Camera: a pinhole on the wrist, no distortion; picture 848 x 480 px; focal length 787.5 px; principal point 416.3 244.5 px. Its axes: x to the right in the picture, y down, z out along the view. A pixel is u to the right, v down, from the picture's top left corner.
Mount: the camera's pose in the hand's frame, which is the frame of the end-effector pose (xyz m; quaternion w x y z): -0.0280 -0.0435 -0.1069 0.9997 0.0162 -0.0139 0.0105
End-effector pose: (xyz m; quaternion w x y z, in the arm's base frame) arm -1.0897 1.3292 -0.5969 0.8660 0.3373 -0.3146 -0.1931
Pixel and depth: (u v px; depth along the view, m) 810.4 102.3 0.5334
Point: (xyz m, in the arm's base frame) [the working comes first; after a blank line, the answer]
In the camera's frame: 0.2669 -0.0963 0.5334

-1.2343 0.9005 -0.3629
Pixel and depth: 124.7 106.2 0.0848
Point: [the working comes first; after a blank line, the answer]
In the camera's frame: -0.0314 -0.0149 0.0848

-1.1260 1.3305 -0.6795
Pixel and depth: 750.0 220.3 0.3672
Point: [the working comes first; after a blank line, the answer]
In the camera's frame: 0.1556 -0.0113 0.3672

-1.1901 1.0984 -0.4413
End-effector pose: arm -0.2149 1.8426 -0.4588 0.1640 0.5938 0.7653 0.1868
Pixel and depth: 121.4 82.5 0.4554
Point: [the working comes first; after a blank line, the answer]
In the camera's frame: -0.1705 -0.0937 0.4554

-0.1354 1.6359 -0.8257
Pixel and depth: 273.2 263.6 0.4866
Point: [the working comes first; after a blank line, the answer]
In the camera's frame: -0.0884 0.0118 0.4866

-0.0471 1.7398 -0.8093
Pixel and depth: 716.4 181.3 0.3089
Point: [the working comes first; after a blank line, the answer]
In the camera's frame: 0.1177 -0.0248 0.3089

-0.2024 1.9234 -0.6767
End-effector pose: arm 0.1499 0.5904 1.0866 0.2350 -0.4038 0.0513 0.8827
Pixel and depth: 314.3 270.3 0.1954
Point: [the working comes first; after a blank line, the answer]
In the camera's frame: -0.0253 0.0064 0.1954

0.1426 0.6320 1.1930
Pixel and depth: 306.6 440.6 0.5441
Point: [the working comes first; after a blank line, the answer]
In the camera's frame: -0.0758 0.1355 0.5441

-0.1170 0.6039 1.4625
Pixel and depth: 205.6 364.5 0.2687
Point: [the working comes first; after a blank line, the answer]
In the camera's frame: -0.0719 0.0409 0.2687

0.1059 0.6065 1.2751
